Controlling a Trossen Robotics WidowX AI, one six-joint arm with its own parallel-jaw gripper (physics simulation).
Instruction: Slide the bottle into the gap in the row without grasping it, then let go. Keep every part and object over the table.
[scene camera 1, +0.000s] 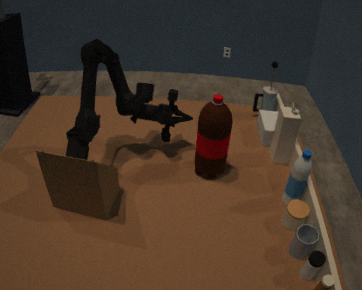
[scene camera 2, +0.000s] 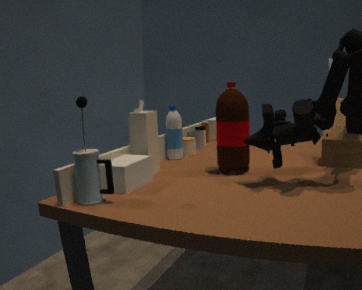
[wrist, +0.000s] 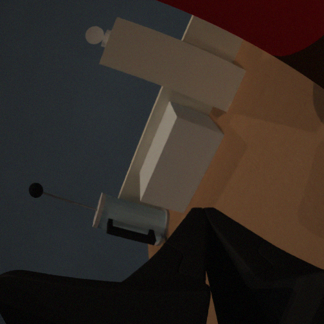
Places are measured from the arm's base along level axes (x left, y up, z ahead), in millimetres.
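Where they show: gripper, fingertip midpoint: (scene camera 1: 192, 118) (scene camera 2: 244, 141); arm's base, origin of the base link: (scene camera 1: 75, 159) (scene camera 2: 355, 126).
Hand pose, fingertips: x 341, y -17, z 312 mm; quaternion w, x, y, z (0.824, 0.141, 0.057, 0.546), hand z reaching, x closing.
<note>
Each offset is from my fingertips to the centre of the thing.
A large dark brown bottle @(dx -119, dy +23, dz +89 mm) (scene camera 1: 213, 144) (scene camera 2: 232, 133) with a red label and red cap stands upright on the table, out from the row. Part of its red label (wrist: 295, 22) shows at the top right of the wrist view. My gripper (scene camera 1: 192, 118) (scene camera 2: 246, 141) (wrist: 201, 218) is shut and empty, above the table beside the bottle at about label height. Scene camera 1 shows a small space between the tips and the bottle. In the row, a space shows between the tall carton @(dx +19, dy +0, dz +357 mm) (scene camera 1: 285, 136) (scene camera 2: 144, 132) (wrist: 172, 62) and the blue-capped water bottle @(dx -216, dy -19, dz +395 mm) (scene camera 1: 297, 180) (scene camera 2: 174, 136).
A glass press @(dx +320, dy +15, dz +292 mm) (scene camera 1: 269, 99) (scene camera 2: 88, 177) (wrist: 132, 216) and a white box @(dx +161, dy -88, dz +321 mm) (scene camera 1: 268, 127) (scene camera 2: 131, 172) (wrist: 182, 155) stand beyond the carton. A tan-lidded jar @(dx -315, dy -93, dz +402 mm) (scene camera 1: 296, 215), a grey cup @(dx -431, dy -85, dz +423 mm) (scene camera 1: 303, 242) and a black-lidded jar @(dx -519, dy -82, dz +448 mm) (scene camera 1: 313, 266) follow the water bottle. A brown block (scene camera 1: 80, 187) stands near the arm's base.
</note>
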